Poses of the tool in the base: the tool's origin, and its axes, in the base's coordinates. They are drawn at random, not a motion.
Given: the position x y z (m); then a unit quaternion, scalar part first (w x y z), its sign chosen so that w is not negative.
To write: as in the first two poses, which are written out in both.
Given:
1: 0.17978 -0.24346 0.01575 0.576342 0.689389 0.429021 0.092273
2: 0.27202 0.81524 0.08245 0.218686 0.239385 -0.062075 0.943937
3: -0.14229 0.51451 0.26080 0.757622 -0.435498 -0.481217 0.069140
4: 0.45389 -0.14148 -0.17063 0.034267 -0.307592 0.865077 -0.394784
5: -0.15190 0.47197 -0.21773 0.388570 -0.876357 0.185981 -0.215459
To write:
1: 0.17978 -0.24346 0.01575 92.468 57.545 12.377
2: 0.27202 0.81524 0.08245 37.960 -9.844 149.684
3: -0.14229 0.51451 0.26080 -54.373 -60.081 8.632
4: 0.45389 -0.14148 -0.17063 -54.190 152.406 -69.551
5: -0.15190 0.47197 -0.21773 -127.702 27.101 -31.397
